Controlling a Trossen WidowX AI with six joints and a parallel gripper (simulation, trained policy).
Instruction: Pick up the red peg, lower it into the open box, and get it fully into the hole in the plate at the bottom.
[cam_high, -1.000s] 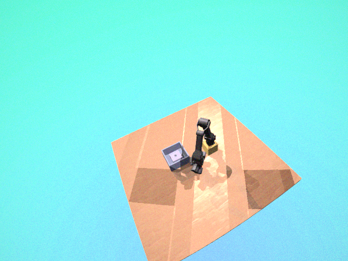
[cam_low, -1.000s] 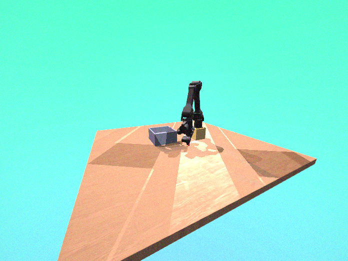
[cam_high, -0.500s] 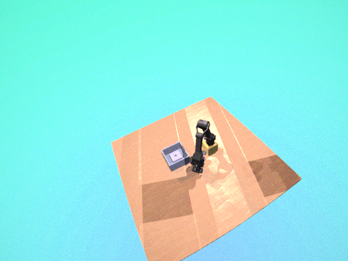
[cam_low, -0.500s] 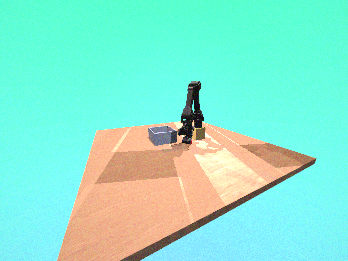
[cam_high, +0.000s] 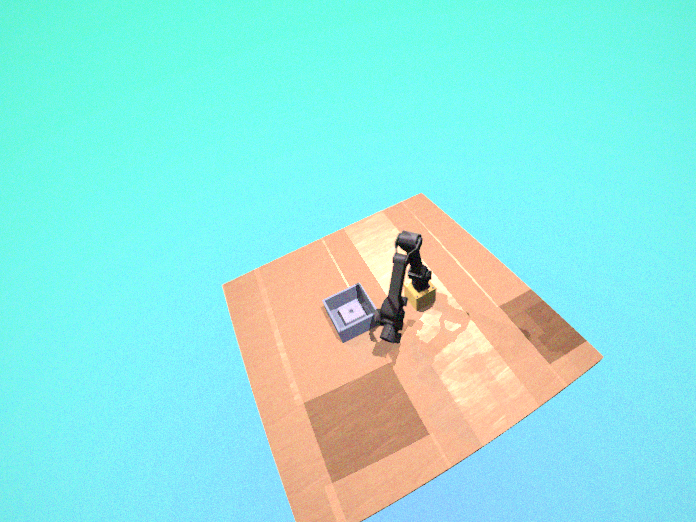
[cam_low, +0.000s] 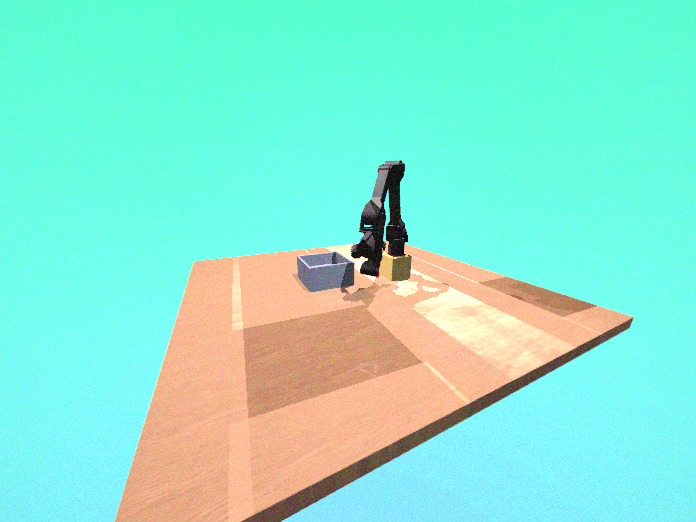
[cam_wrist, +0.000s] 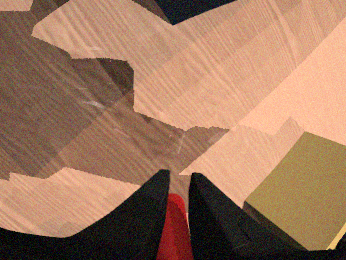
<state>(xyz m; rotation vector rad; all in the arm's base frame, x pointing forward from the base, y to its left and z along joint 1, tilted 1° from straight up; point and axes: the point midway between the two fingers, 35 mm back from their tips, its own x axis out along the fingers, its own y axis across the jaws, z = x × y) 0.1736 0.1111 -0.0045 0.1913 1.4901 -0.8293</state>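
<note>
My gripper tip is now 150 mm short of the plate, 150 mm to the left of it and 20 mm above it. Also, from my gripper tip: red peg (10 mm behind, 20 mm to the left, 30 mm above); grey-blue box (150 mm ahead, 150 mm to the right, 40 mm below).
</note>
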